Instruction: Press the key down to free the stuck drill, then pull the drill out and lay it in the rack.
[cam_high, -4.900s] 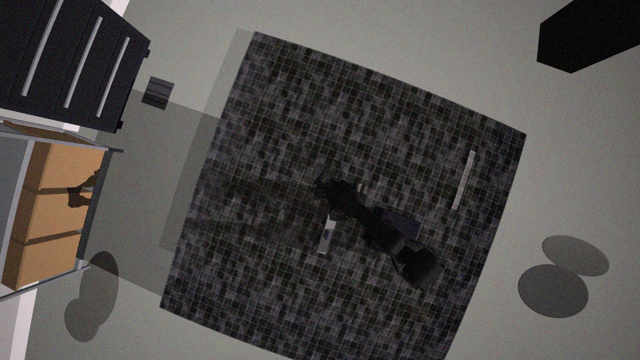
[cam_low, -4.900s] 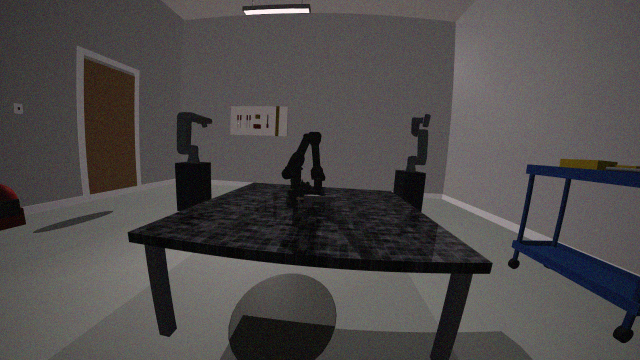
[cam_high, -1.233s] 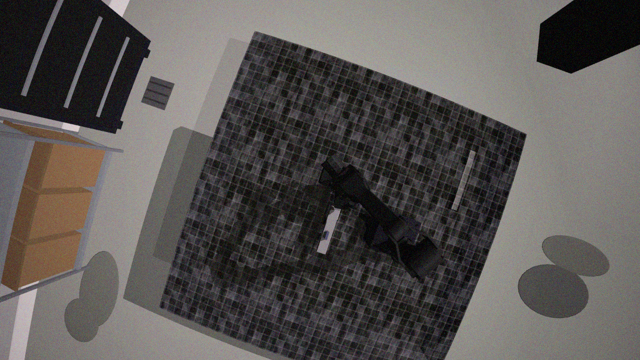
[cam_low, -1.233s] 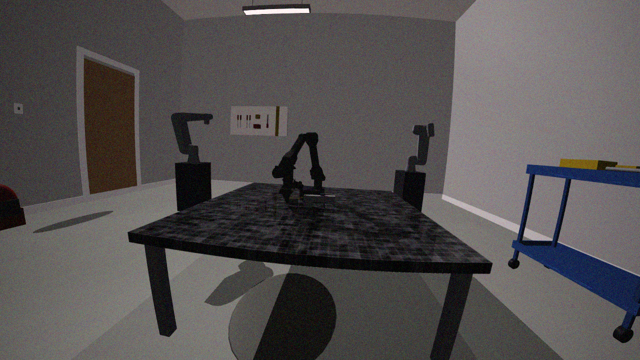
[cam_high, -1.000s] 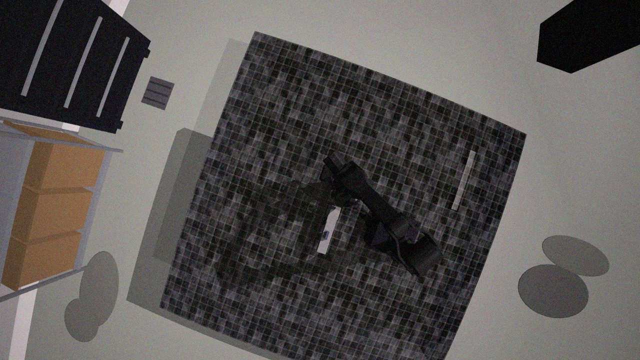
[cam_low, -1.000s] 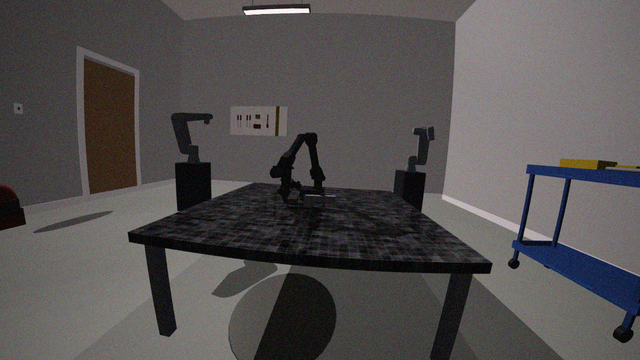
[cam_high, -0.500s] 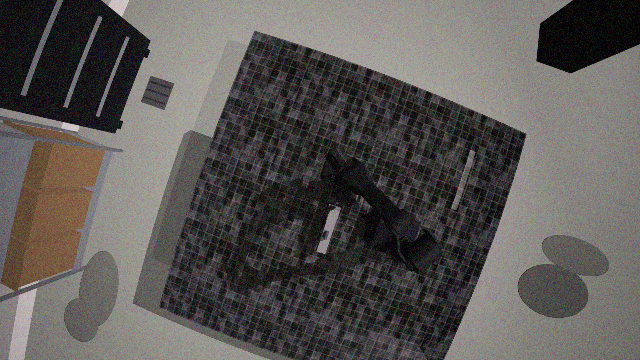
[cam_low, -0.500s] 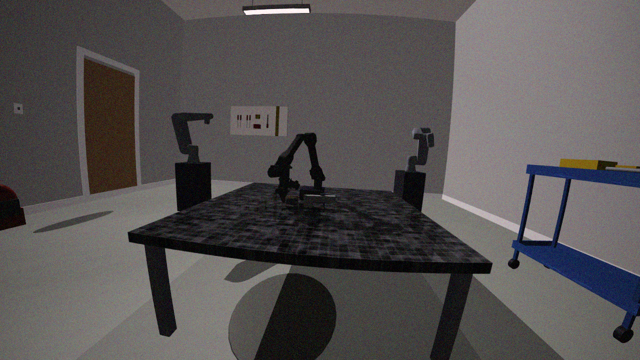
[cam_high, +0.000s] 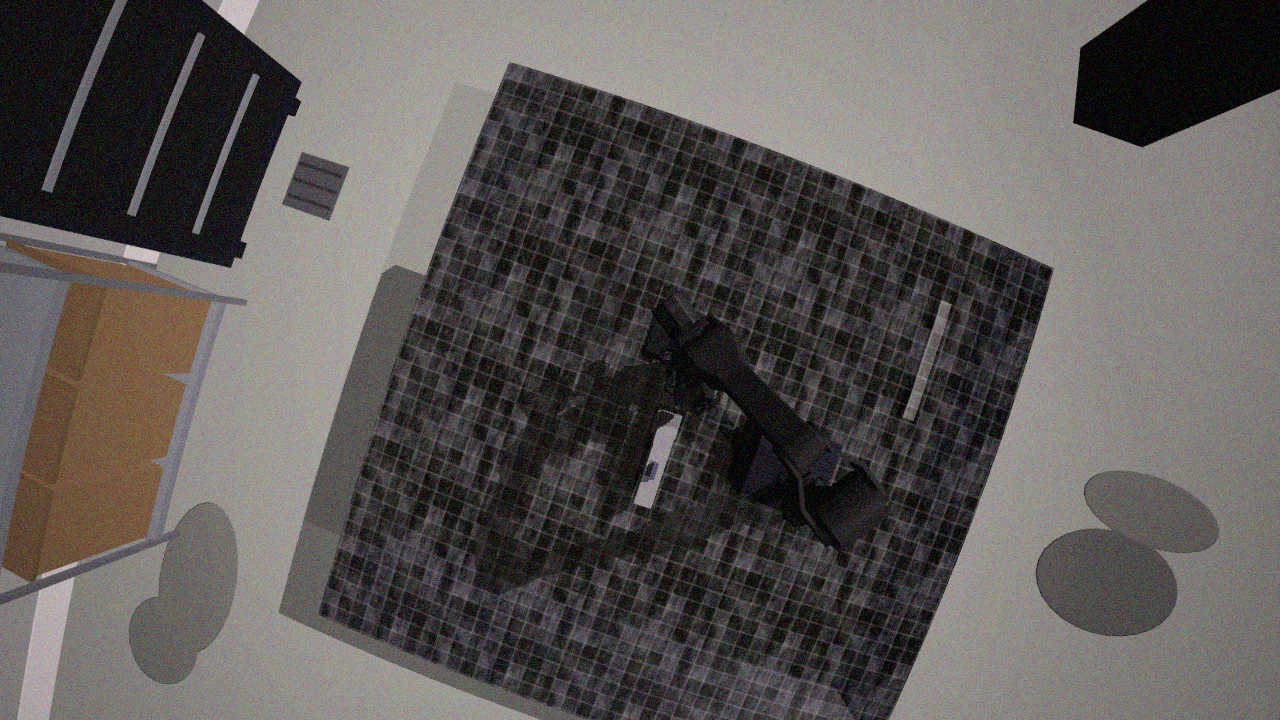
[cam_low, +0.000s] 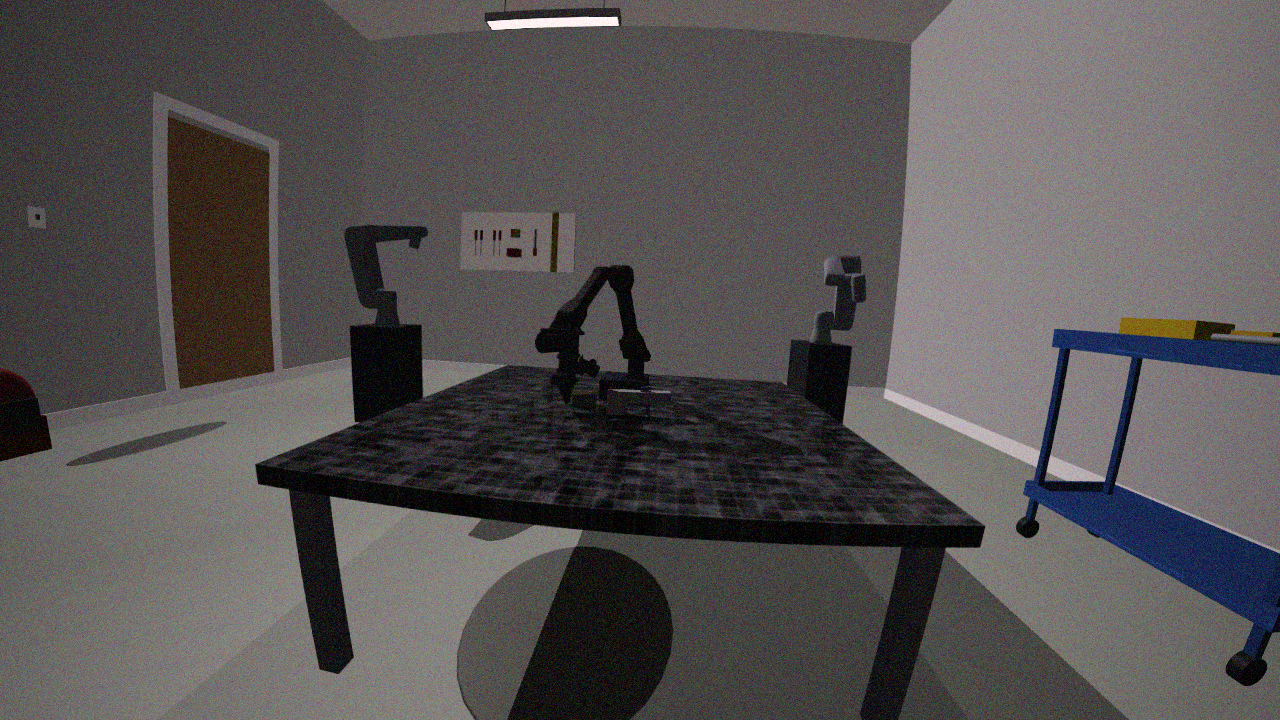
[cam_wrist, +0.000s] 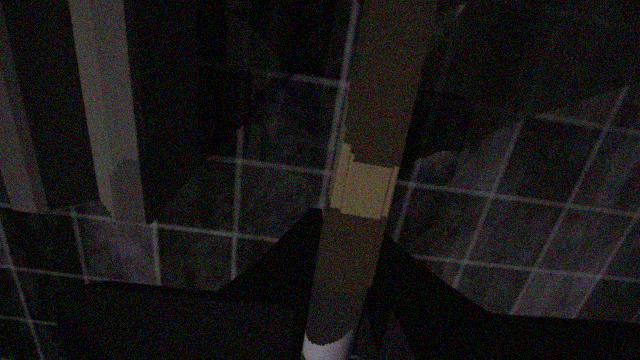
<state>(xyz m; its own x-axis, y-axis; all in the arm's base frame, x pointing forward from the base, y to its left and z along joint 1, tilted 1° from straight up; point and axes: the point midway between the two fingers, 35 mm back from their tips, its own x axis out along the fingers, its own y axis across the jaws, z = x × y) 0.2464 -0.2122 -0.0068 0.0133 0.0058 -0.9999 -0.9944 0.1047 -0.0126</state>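
Right now my gripper tip is 40 mm to the right of the drill and 40 mm below it. The rest, counted from my gripper tip: dark grey block: 200 mm to the left, 20 mm ahead, 20 mm above.
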